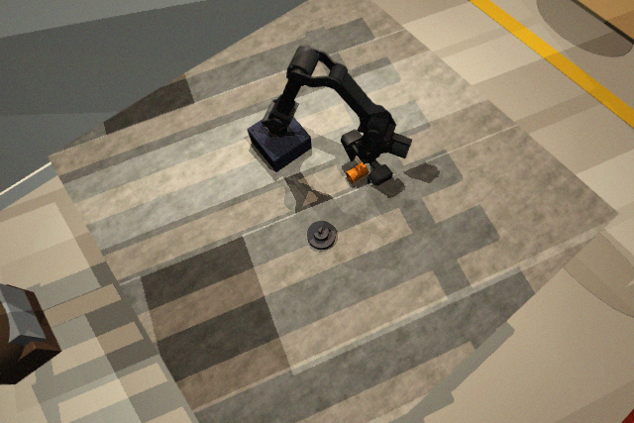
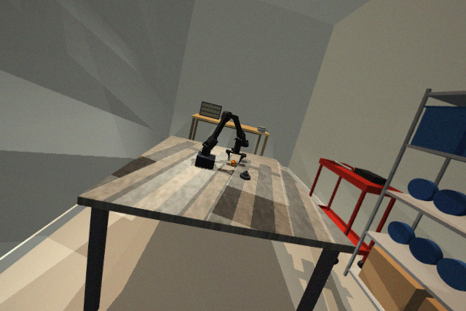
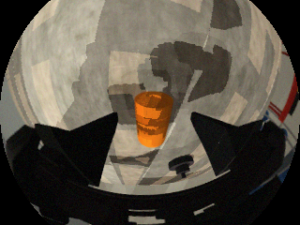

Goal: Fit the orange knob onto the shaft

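Now: gripper tip 1 cm to the left of the orange knob. The rest, counted from my gripper tip: round pedestal: 10 cm ahead, 22 cm to the right, 1 cm above.
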